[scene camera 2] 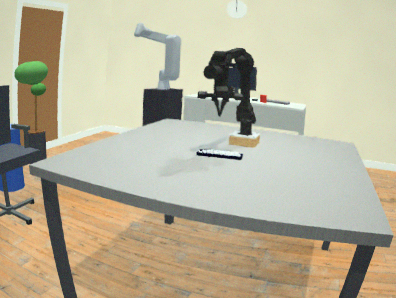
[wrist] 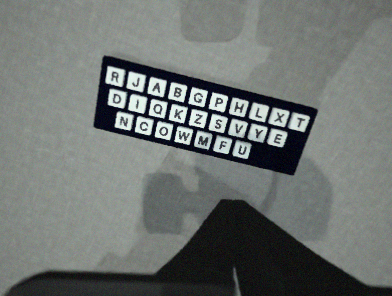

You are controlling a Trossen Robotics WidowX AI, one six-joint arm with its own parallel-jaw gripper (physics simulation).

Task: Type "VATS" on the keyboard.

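Places are measured from the arm's base along level axes (x back, y right, z up), in centimetres.
Pixels of known places: gripper, between the fingertips: (scene camera 2: 219, 116) (wrist: 231, 211); arm's base, origin of its link: (scene camera 2: 245, 134).
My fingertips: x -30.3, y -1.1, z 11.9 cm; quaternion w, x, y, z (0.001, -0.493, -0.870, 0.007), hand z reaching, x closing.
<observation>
Ahead of a thing's pixels: the offset from my fingertips to its middle. Level surfaces: height alone.
The keyboard @[dz -15.8, dx +0.3, dy -1.2 cm] (scene camera 2: 219, 154) (wrist: 272, 157) is a dark board with white letter keys in three rows, lying flat on the table. In the wrist view the V key @[dz -15.2, dx -0.7, dy +1.7 cm] (wrist: 238, 128) is in the middle row right of centre, the A key @[dz -15.2, dx +0.1, dy -6.0 cm] (wrist: 156, 87) in the top row towards the left, the T key @[dz -15.2, dx -4.0, dy +5.8 cm] (wrist: 299, 122) at the right end of the top row, and the S key @[dz -15.2, dx -0.1, dy +0.1 cm] (wrist: 218, 123) in the middle row. My gripper (scene camera 2: 220, 115) (wrist: 231, 211) is shut and empty. It hangs well above the table; in the wrist view its tips appear below the keyboard's lower edge, covering no keys.
The grey table @[dz -16.7 cm] (scene camera 2: 300, 185) bears my arm's wooden base block (scene camera 2: 244, 141) behind the keyboard. Shadows of the arm fall on the table around the keyboard. Behind stand a white desk (scene camera 2: 285, 115) and a grey robot arm (scene camera 2: 172, 55) on a dark pedestal. A chair (scene camera 2: 15, 155) is at the left.
</observation>
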